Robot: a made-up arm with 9 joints. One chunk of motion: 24 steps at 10 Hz.
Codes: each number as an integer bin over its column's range. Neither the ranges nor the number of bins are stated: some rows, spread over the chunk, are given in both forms.
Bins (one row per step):
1: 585 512 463 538 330 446
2: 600 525 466 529 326 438
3: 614 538 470 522 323 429
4: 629 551 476 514 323 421
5: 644 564 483 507 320 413
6: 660 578 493 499 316 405
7: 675 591 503 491 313 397
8: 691 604 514 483 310 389
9: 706 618 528 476 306 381
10: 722 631 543 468 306 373
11: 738 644 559 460 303 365
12: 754 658 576 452 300 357
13: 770 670 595 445 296 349
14: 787 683 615 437 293 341
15: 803 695 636 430 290 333
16: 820 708 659 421 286 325
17: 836 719 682 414 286 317
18: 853 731 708 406 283 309
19: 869 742 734 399 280 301
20: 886 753 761 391 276 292
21: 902 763 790 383 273 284
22: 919 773 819 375 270 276
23: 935 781 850 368 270 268
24: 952 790 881 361 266 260
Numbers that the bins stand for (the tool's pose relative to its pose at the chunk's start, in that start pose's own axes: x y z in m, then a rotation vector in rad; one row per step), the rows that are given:
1: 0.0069 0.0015 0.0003 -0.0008 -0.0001 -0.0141
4: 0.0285 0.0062 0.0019 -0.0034 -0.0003 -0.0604
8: 0.0589 0.0126 0.0069 -0.0068 -0.0007 -0.1196
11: 0.0820 0.0174 0.0127 -0.0093 -0.0009 -0.1641
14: 0.1060 0.0220 0.0200 -0.0119 -0.0012 -0.2085
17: 0.1301 0.0264 0.0287 -0.0144 -0.0014 -0.2530
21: 0.1624 0.0317 0.0428 -0.0178 -0.0018 -0.3141
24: 0.1869 0.0349 0.0546 -0.0203 -0.0020 -0.3585
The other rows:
2: 0.0143 0.0031 0.0006 -0.0018 -0.0002 -0.0289
3: 0.0212 0.0046 0.0012 -0.0025 -0.0003 -0.0456
5: 0.0359 0.0077 0.0029 -0.0042 -0.0004 -0.0752
6: 0.0437 0.0094 0.0042 -0.0051 -0.0005 -0.0900
7: 0.0511 0.0110 0.0055 -0.0059 -0.0006 -0.1048
9: 0.0663 0.0142 0.0087 -0.0076 -0.0008 -0.1344
10: 0.0741 0.0158 0.0107 -0.0085 -0.0008 -0.1493
12: 0.0898 0.0190 0.0150 -0.0102 -0.0010 -0.1789
13: 0.0977 0.0205 0.0174 -0.0110 -0.0011 -0.1937
15: 0.1139 0.0235 0.0228 -0.0127 -0.0013 -0.2233
16: 0.1222 0.0250 0.0258 -0.0136 -0.0014 -0.2381
18: 0.1384 0.0278 0.0321 -0.0153 -0.0015 -0.2678
19: 0.1462 0.0291 0.0355 -0.0161 -0.0016 -0.2826
20: 0.1546 0.0305 0.0390 -0.0169 -0.0017 -0.2993
22: 0.1708 0.0329 0.0466 -0.0187 -0.0019 -0.3289
23: 0.1786 0.0338 0.0506 -0.0195 -0.0019 -0.3437

